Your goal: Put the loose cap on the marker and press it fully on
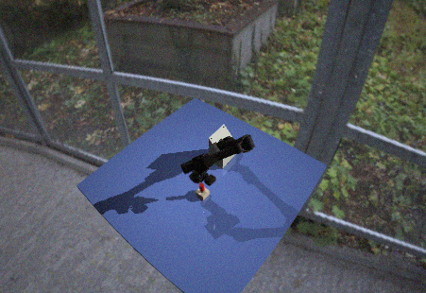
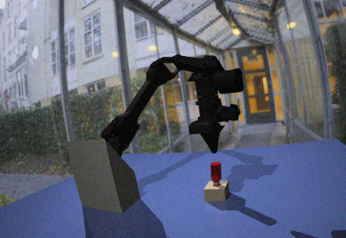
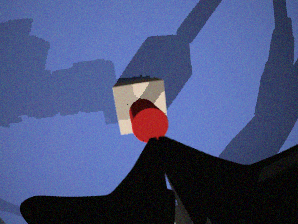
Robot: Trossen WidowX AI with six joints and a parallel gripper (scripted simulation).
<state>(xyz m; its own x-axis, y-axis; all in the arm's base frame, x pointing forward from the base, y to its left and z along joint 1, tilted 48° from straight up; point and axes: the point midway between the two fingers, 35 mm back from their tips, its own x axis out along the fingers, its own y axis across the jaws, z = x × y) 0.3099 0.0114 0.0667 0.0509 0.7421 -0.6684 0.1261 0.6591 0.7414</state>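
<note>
The red marker cap is 60 mm below my gripper tip. Also, from my gripper tip: tan holder block (120 mm below).
</note>
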